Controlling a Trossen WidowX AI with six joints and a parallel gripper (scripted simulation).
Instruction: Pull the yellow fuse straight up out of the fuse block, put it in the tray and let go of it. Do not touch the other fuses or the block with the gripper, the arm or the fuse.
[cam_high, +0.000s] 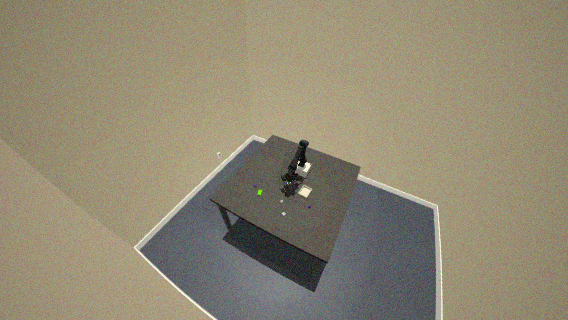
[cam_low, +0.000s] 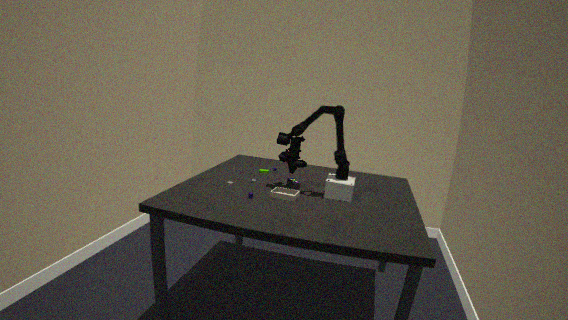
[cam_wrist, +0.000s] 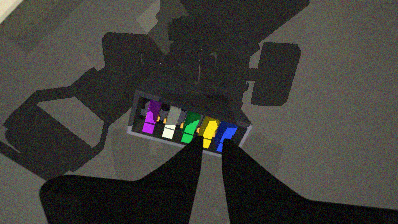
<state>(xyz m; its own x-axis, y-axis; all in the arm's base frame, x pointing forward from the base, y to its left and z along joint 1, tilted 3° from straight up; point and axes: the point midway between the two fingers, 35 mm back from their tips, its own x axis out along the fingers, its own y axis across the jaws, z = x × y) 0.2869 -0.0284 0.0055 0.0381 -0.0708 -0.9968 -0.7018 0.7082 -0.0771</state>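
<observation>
My gripper tip is now 190 mm to the right of the pale tray, 80 mm above it and 10 mm past it.
</observation>
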